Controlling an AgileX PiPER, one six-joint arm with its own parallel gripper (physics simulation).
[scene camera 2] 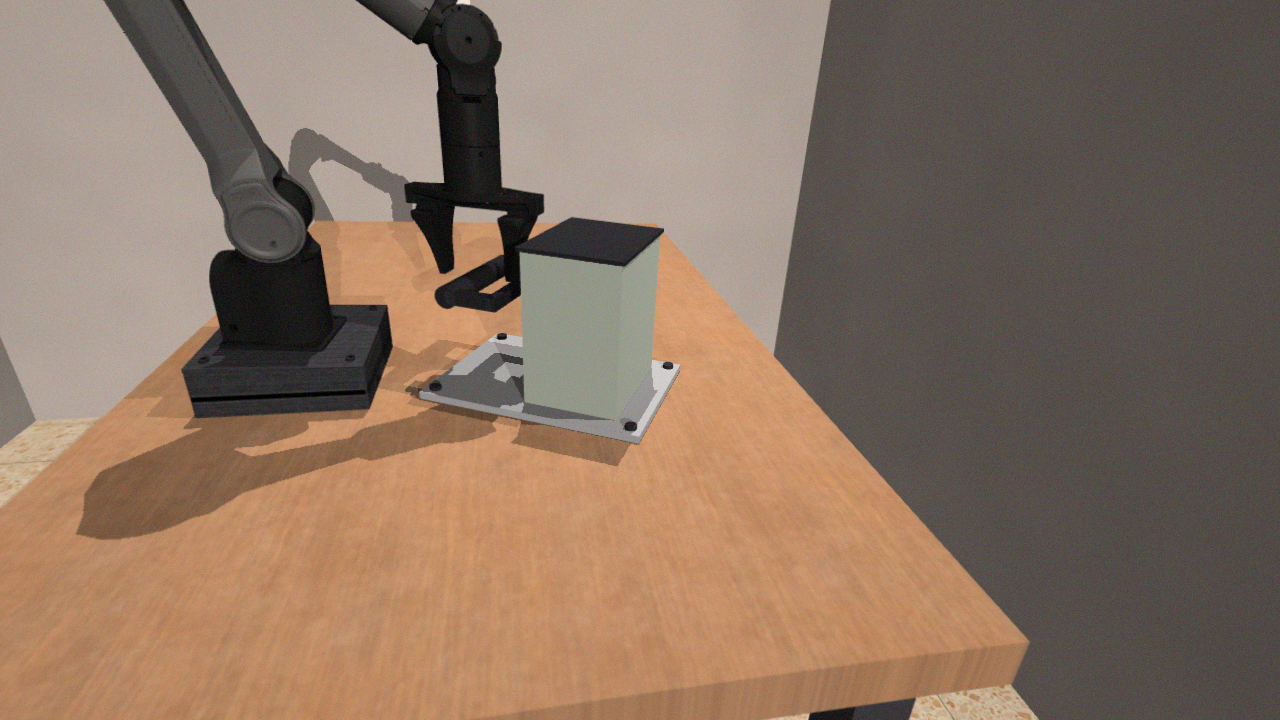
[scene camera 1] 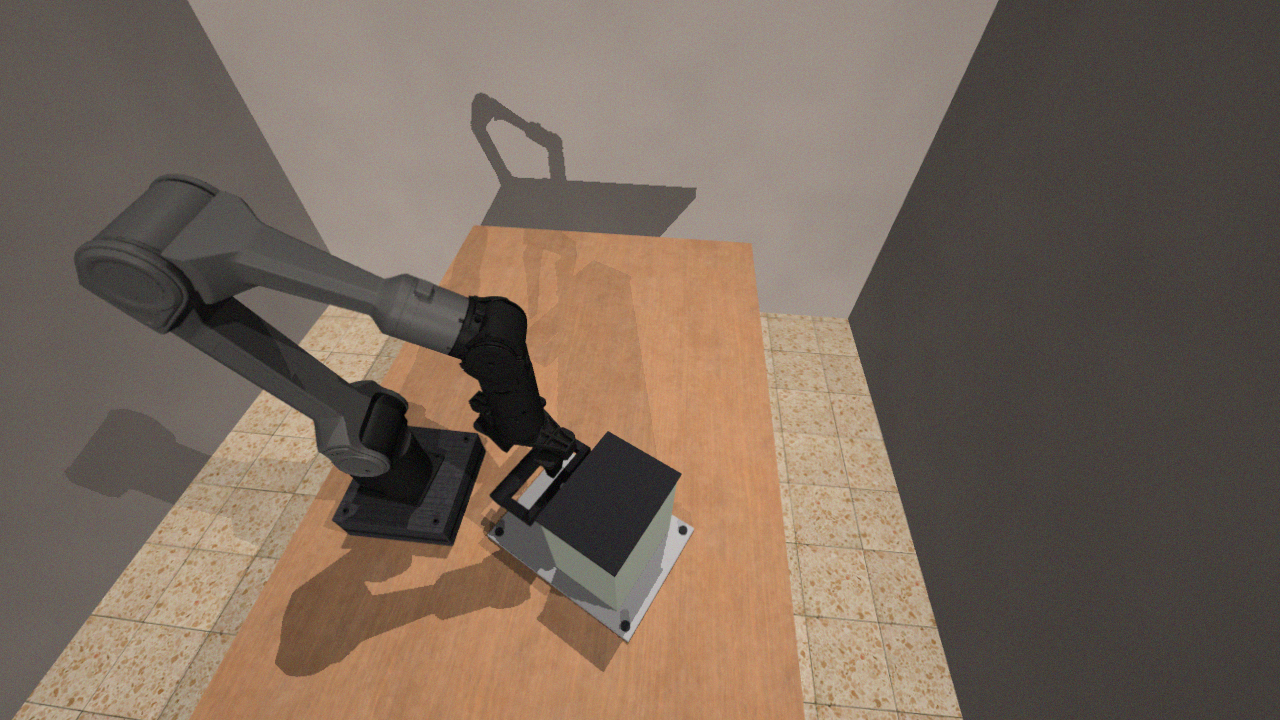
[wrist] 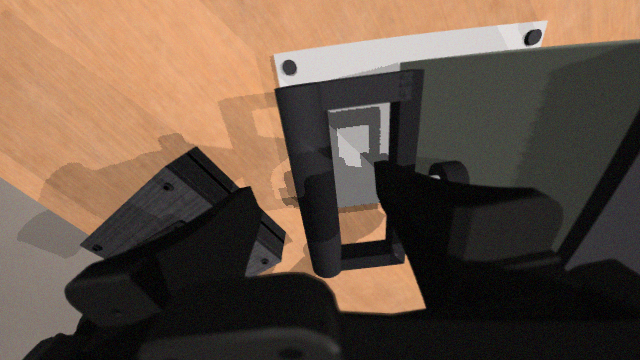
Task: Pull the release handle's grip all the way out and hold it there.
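Observation:
The black release handle's grip (scene camera 1: 513, 481) (scene camera 2: 465, 284) (wrist: 312, 200) is a thick round bar on a rectangular frame. The frame sticks out from the side of a pale green box (scene camera 1: 574, 565) (scene camera 2: 572, 331) (wrist: 480, 115) with a black top. My gripper (scene camera 1: 546, 462) (scene camera 2: 478, 274) (wrist: 314, 189) is open, fingers pointing down. In the wrist view the grip bar lies across the gap between the fingers, with the right fingertip over the frame's opening and the left one outside the bar. I cannot tell whether either finger touches the bar.
The box stands on a white base plate (scene camera 1: 667, 557) (scene camera 2: 657, 394) (wrist: 350, 57) with dark bolts at its corners. A small black knob (wrist: 452, 171) shows behind the right finger. The robot's dark base block (scene camera 1: 458, 510) (scene camera 2: 277, 394) (wrist: 150, 205) stands beside it on the wooden table (scene camera 1: 698, 376) (scene camera 2: 554, 555).

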